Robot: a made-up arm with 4 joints.
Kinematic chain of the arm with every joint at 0, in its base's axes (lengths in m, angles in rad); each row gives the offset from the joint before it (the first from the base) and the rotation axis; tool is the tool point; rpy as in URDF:
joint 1: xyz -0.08 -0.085 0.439 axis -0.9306 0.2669 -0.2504
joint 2: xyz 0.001 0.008 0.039 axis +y
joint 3: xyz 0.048 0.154 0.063 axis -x
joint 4: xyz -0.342 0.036 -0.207 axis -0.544 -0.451 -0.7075
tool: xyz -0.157 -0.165 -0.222 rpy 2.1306 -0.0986 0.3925
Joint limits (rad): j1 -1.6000..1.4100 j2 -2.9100..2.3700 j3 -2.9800..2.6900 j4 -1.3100..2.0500
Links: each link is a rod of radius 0.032 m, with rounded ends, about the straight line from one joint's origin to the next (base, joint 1, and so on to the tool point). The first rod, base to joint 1, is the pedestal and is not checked.
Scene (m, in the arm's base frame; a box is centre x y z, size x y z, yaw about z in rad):
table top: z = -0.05
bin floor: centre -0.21 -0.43 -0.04 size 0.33 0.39 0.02 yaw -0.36
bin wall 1: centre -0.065 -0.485 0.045 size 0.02 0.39 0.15 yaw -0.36
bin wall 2: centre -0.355 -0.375 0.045 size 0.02 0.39 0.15 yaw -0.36
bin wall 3: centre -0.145 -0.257 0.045 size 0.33 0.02 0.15 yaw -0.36
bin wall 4: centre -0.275 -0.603 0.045 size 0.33 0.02 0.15 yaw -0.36
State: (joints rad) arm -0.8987 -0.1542 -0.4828 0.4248
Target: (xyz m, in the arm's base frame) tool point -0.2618 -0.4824 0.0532
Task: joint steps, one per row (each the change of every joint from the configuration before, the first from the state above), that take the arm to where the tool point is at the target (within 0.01 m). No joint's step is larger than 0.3 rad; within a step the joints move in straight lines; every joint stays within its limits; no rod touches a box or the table.
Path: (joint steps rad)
1: 0.1077 0.2539 0.1940 0.0067
2: 0.1078 0.2538 0.1939 0.0068
3: 0.1077 0.2539 0.1940 0.0067
4: 0.1078 0.2539 0.1940 0.0067
5: 0.1077 0.2538 0.1939 0.0068
6: -0.2452 -0.1368 0.2038 0.0317
7: -0.2453 -0.1368 0.2038 0.0317
8: -0.2453 -0.1368 0.2039 0.0318
9: -0.2453 -0.1368 0.2038 0.0317
10: -0.2452 -0.1368 0.2038 0.0318

